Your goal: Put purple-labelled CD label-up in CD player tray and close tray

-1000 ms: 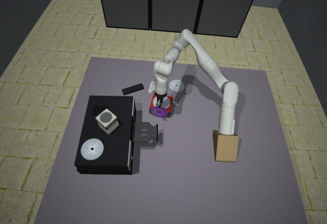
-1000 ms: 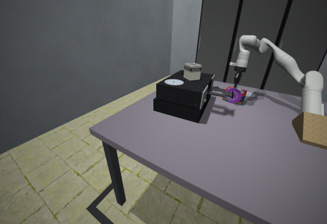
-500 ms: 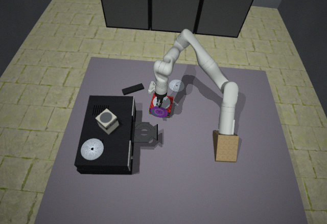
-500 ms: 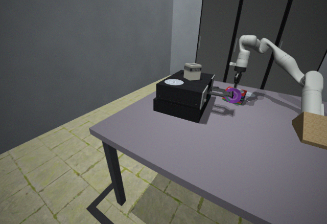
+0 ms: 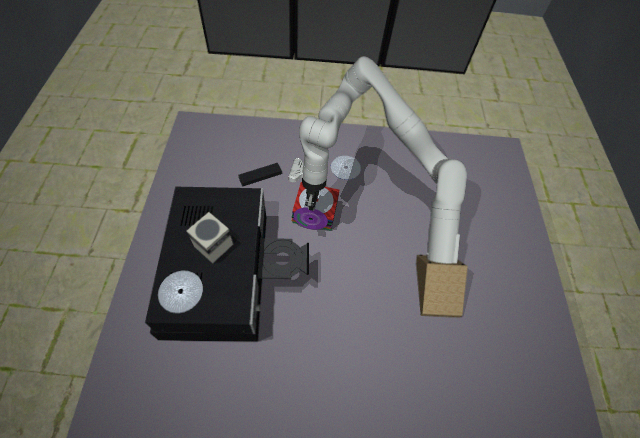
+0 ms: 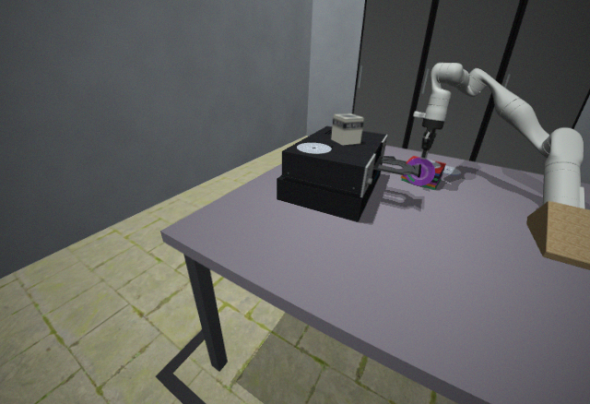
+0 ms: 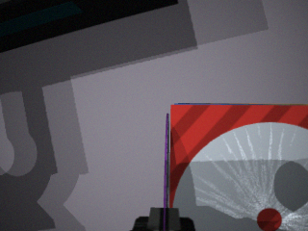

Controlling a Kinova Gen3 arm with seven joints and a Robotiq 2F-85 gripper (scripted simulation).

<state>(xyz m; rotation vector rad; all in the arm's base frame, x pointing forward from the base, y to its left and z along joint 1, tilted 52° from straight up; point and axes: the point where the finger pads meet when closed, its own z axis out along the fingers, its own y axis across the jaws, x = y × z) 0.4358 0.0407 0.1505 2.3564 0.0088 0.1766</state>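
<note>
Now: the purple-labelled CD 8 cm below my hand and 1 cm to the left of it. The rest, counted from my hand: black remote: 23 cm ahead, 18 cm to the right, 13 cm below; beige box: 26 cm ahead, 22 cm to the left, 10 cm above.
</note>
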